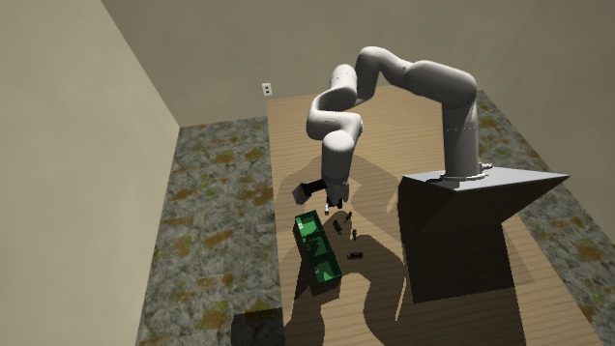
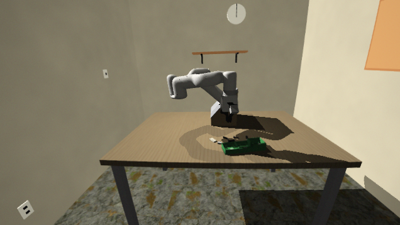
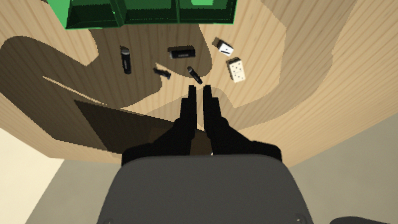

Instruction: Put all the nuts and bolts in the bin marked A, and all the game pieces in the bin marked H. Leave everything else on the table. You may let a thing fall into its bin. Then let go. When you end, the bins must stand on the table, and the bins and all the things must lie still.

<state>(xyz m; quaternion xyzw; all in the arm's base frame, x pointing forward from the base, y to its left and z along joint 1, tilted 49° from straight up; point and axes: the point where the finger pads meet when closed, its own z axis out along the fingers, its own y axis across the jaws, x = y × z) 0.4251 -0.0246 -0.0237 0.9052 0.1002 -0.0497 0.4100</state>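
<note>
Right now my hand is 150 mm above the green bin, 90 mm to the right of it and 60 mm short of it. The rest, counted from my hand: dark bolt 170 mm below, 80 mm behind, 60 mm to the left; then small nut 170 mm below, 60 mm to the right; then white game piece 170 mm below, 100 mm to the right, 40 mm behind.
</note>
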